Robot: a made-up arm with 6 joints.
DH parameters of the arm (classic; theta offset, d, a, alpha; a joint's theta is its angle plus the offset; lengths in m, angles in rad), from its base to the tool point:
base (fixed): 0 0.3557 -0.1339 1.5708
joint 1: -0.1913 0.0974 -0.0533 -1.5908
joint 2: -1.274 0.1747 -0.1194 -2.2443
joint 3: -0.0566 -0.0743 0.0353 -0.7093
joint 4: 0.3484 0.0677 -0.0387 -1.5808
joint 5: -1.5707 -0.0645 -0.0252 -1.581
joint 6: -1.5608 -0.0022 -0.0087 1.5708
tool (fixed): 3.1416 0.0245 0 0
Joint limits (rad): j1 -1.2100..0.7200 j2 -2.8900..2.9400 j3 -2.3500..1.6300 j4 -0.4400..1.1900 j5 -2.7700..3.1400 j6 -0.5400..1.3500
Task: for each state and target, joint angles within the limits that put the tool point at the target. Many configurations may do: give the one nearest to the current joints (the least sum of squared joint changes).
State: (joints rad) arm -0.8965 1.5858 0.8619 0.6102 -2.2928 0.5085
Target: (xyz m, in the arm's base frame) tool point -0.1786 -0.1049 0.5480
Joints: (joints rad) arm -0.6841 1.1491 1.1862 0.4801 -2.4684 0.5825
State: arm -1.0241 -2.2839 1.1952 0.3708 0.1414 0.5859
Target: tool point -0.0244 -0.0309 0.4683
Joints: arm -0.6332 -1.4424 1.2158 0.4897 -0.1900 0.7223
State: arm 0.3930 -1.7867 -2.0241 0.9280 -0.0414 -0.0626
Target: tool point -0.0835 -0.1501 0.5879
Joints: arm 0.5879 -2.1059 -2.1327 0.5478 0.1690 -0.0356
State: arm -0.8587 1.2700 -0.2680 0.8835 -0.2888 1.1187
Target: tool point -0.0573 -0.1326 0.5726
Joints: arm -0.6024 1.8927 -0.0660 0.6817 -0.3816 1.2599
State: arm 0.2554 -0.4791 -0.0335 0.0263 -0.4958 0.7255
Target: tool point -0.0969 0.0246 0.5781
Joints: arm -0.1812 -0.2113 -0.5276 0.0213 -0.2152 0.5272
